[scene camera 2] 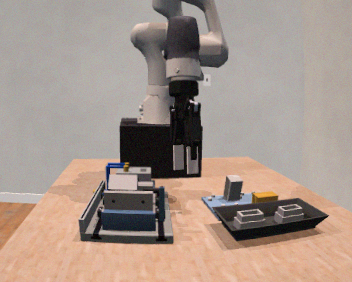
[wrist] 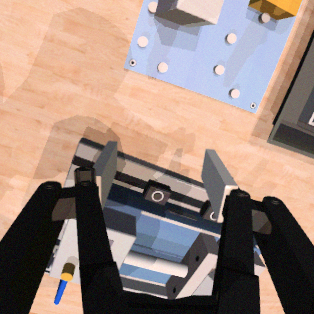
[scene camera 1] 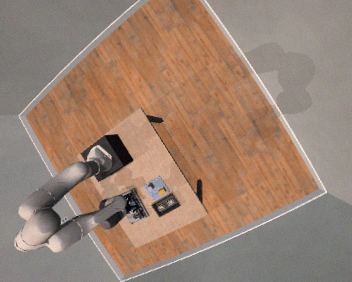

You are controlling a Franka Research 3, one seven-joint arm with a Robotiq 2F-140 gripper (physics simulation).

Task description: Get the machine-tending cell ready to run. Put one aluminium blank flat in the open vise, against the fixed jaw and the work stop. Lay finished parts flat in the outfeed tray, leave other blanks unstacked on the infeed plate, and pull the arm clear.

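Observation:
My gripper is partly open and empty, above and behind the vise's side toward the infeed plate. The vise stands at the left in scene camera 2. A pale block shows slanted at its jaws; its seating is partly hidden. One grey blank stands upright on the blue infeed plate. Two finished parts with raised rims lie apart in the dark outfeed tray.
An orange block sits on the infeed plate beside the blank, near the tray. A blue tube with a brass fitting rises at the vise's rear. The black robot pedestal stands behind. Low pegs stud the plate.

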